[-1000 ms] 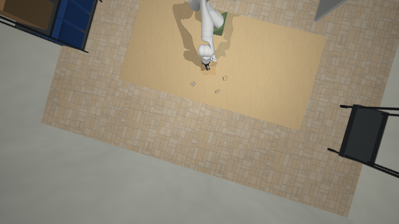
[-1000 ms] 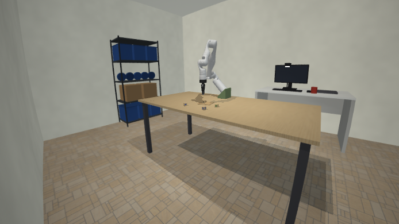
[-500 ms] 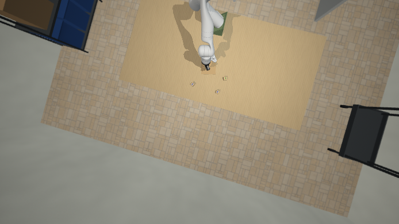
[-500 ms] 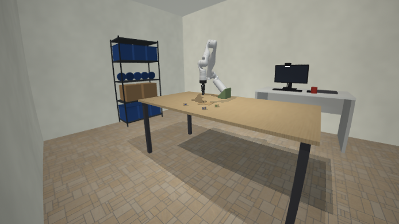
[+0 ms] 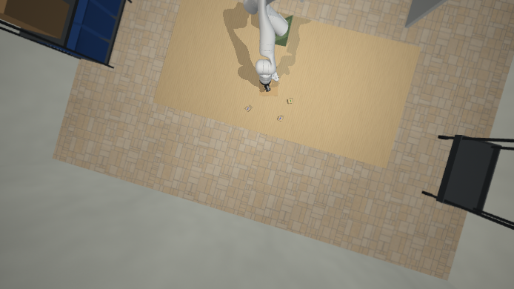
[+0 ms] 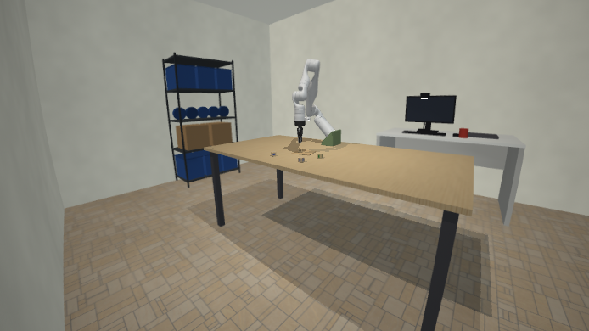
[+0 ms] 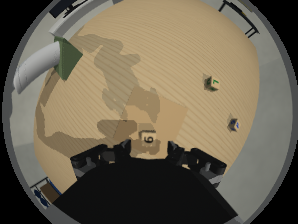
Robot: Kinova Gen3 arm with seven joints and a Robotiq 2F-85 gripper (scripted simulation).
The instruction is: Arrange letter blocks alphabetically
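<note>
Right now my hand is 10 mm past the tan mat, 20 mm to the right of it and 90 mm above it. The rest, counted from my hand: green-marked block: 60 mm ahead, 200 mm to the left, 70 mm below.
</note>
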